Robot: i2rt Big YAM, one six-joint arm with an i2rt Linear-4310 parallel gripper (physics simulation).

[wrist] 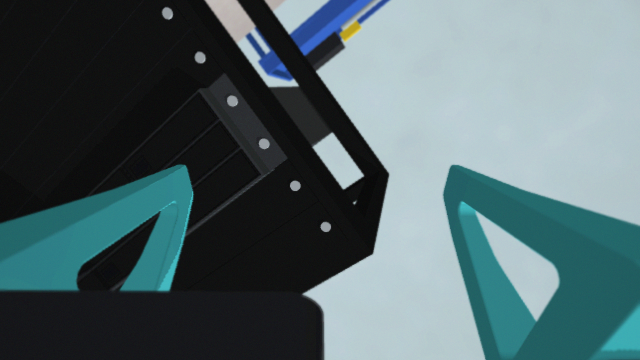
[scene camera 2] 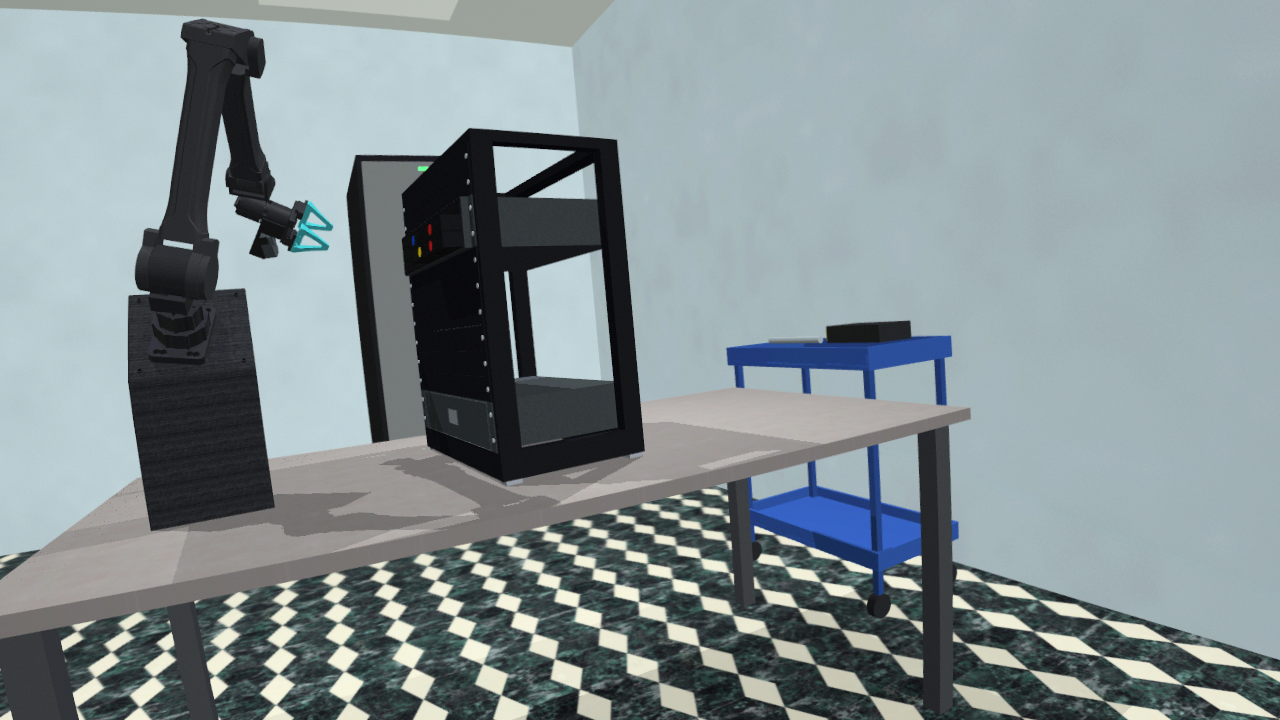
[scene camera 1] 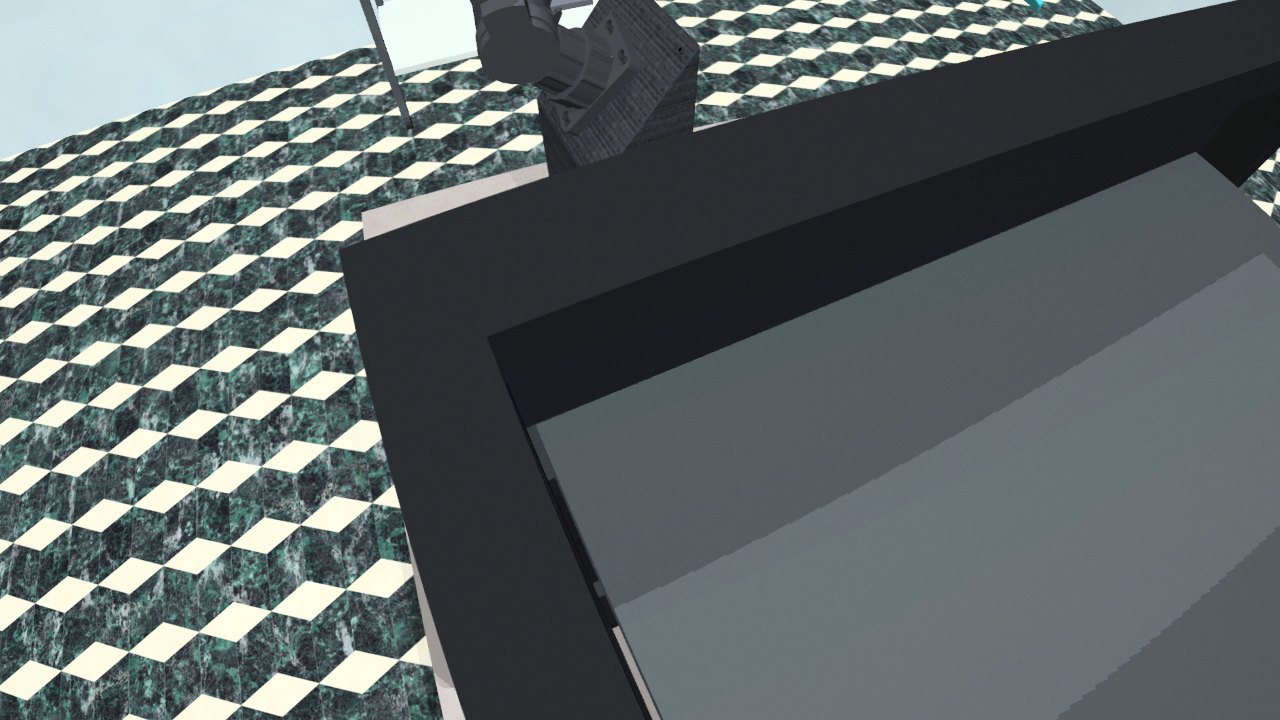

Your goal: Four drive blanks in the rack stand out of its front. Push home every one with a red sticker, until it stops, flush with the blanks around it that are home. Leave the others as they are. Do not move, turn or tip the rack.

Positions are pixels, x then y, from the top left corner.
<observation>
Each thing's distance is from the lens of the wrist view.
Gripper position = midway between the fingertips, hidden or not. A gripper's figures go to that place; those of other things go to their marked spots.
my gripper (wrist: 318, 179): 13 cm
black rack (wrist: 101, 101): 40 cm
</observation>
